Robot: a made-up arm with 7 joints.
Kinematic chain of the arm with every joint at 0, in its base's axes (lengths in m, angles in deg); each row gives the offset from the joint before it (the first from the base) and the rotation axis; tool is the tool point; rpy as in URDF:
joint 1: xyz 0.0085 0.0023 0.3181 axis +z
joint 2: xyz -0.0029 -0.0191 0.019 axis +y
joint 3: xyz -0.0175 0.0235 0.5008 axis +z
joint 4: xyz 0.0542 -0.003 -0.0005 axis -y
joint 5: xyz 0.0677 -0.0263 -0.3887 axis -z
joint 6: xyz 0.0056 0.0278 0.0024 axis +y
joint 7: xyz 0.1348 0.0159 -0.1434 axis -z
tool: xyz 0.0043 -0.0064 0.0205 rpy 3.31 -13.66 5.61
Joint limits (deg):
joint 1: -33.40..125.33
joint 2: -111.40..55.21
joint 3: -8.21..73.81
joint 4: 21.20..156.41
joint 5: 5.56..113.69
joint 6: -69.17..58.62
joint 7: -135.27..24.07
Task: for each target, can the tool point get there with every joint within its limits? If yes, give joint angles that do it. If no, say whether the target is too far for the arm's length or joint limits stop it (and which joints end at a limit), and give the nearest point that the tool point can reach.
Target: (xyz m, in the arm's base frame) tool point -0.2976 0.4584 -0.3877
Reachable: no: joint limits stop it (at a limit: joint 2) | nearest point -0.2704 0.4179 0.0101 | short by 0.401 m
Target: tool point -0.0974 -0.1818 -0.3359
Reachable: no: joint limits stop it (at a limit: joint 1, joint 2, joint 3) | nearest point 0.1095 -0.1973 0.0660 | short by 0.452 m
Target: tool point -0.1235 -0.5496 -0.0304
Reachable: no: joint limits stop it (at a limit: joint 2, joint 3, joint 4, joint 6) | nearest point -0.1744 -0.7626 -0.0488 | short by 0.220 m
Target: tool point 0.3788 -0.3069 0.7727
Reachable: yes | joints -20.57 -0.87 7.48 67.47 95.88 -36.93 -29.69
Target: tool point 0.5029 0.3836 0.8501
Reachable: yes | joints -4.95 2.59 56.52 82.65 94.81 12.77 -65.81
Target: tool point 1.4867 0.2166 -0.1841
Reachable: no: too far | nearest point 0.9021 0.1319 0.2466 | short by 0.731 m
